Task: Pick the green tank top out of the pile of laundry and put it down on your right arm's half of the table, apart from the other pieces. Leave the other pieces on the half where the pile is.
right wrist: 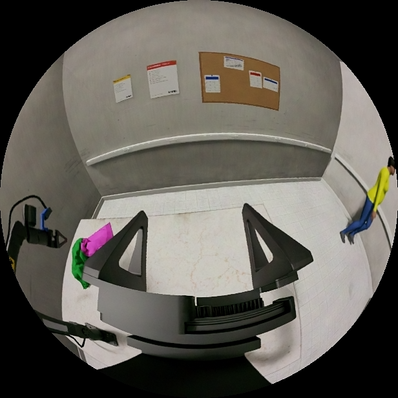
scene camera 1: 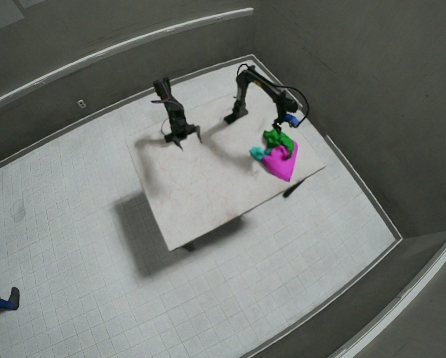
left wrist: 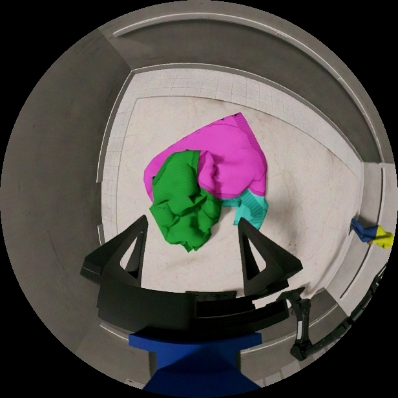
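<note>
The green tank top [scene camera 1: 272, 137] [left wrist: 175, 180] [right wrist: 77, 265] lies crumpled on the table, partly over a magenta piece [scene camera 1: 281, 167] [left wrist: 230, 142] [right wrist: 101, 239]. A teal piece [scene camera 1: 257, 153] [left wrist: 254, 207] lies crumpled against the magenta one, partly hidden under it. My left gripper [scene camera 1: 278, 128] [left wrist: 192, 220] is open and empty above the green top's near part, apart from it. My right gripper [scene camera 1: 191, 145] [right wrist: 193, 211] is open and empty over the picture-left half of the table, far from the pile.
The pale table [scene camera 1: 200, 200] [left wrist: 305, 170] [right wrist: 200, 245] carries the pile at its picture-right end in scene camera 1, close to the table's edge. A person in a yellow top [left wrist: 384, 237] [right wrist: 378, 190] is on the floor beyond the table.
</note>
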